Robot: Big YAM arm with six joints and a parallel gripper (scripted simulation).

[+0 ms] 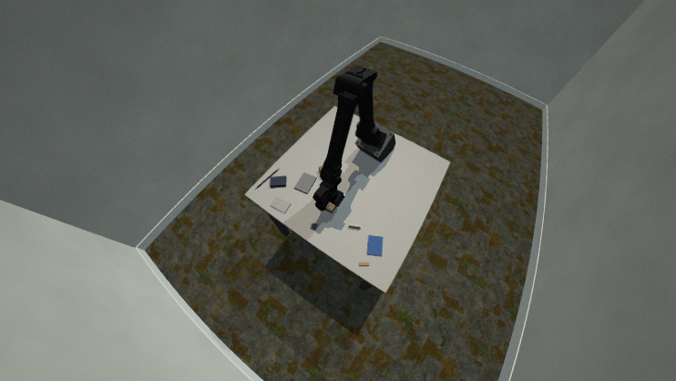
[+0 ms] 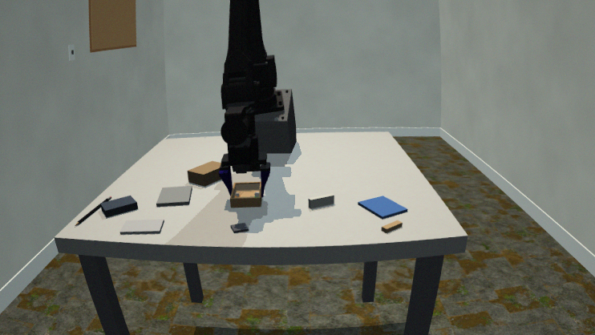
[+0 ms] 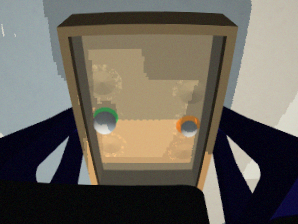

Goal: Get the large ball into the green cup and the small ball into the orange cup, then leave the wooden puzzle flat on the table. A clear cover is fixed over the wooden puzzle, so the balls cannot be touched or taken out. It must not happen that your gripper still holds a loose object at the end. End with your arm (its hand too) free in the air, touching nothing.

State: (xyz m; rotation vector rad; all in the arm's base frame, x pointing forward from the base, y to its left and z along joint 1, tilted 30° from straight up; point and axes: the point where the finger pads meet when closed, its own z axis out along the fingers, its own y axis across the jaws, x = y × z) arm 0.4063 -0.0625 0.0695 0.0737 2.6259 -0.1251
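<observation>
Right now my hand is 10 mm above the wooden puzzle. Also, from my hand: grey slab: 190 mm to the right, 40 mm behind, 10 mm below; then small dark tile: 160 mm ahead, 20 mm to the right, 10 mm below; then brown box: 170 mm behind, 100 mm to the right.
</observation>
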